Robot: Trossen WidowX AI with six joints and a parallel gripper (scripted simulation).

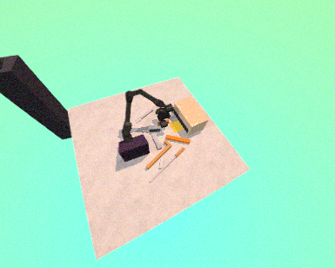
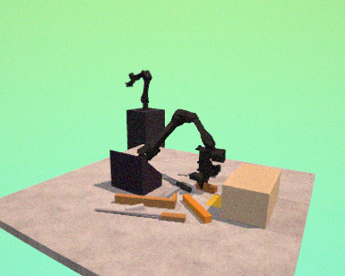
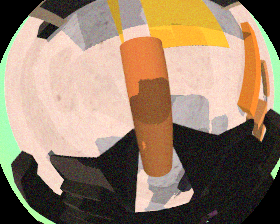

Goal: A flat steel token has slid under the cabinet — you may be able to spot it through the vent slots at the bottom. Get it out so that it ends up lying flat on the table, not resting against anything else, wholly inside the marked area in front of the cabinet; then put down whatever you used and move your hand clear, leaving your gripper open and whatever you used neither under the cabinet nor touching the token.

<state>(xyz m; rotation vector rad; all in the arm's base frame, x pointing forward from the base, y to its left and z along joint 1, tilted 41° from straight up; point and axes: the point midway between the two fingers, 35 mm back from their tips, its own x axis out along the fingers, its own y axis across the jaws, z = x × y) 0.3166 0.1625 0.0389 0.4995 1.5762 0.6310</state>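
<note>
Now: gripper tip 12 cm past the dark-handled tool and 6 cm to the left of it. The rest, counted from my gripper tip: orange bar (21 cm to the right, 10 cm ahead, 1 cm above).
</note>
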